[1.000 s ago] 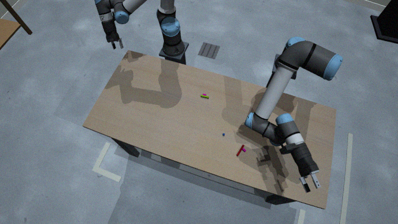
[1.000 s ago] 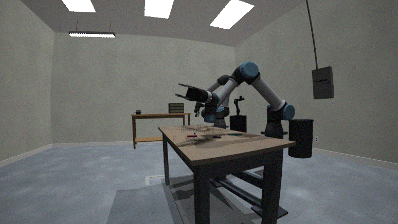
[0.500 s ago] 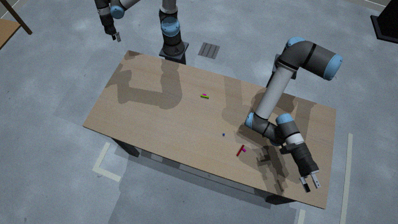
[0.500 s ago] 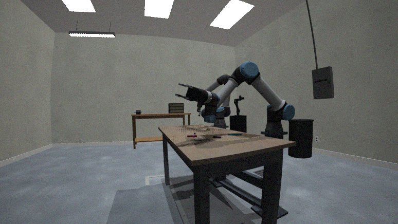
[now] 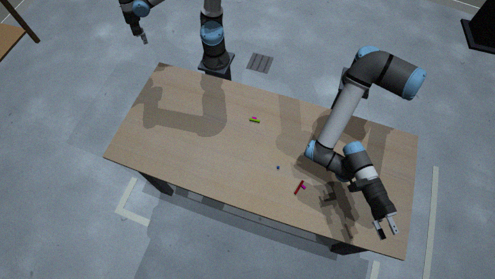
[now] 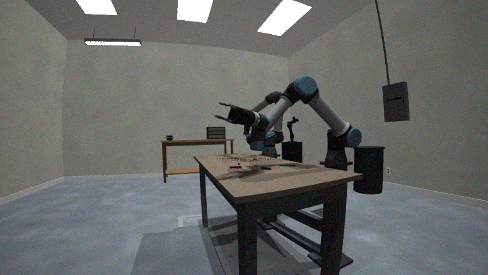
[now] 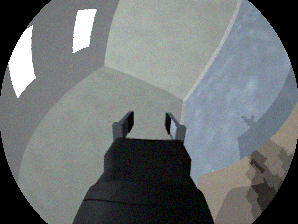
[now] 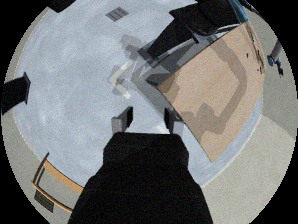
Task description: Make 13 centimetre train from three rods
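Note:
My left hand is 480 mm past the lime rod, 520 mm to the left of it and 290 mm above it. The rest, counted from my left hand: blue rod: 260 mm behind, 370 mm to the right, 290 mm below; then red rod: 190 mm behind, 270 mm to the right, 290 mm below; then purple rod: 310 mm behind, 130 mm to the right, 290 mm below.

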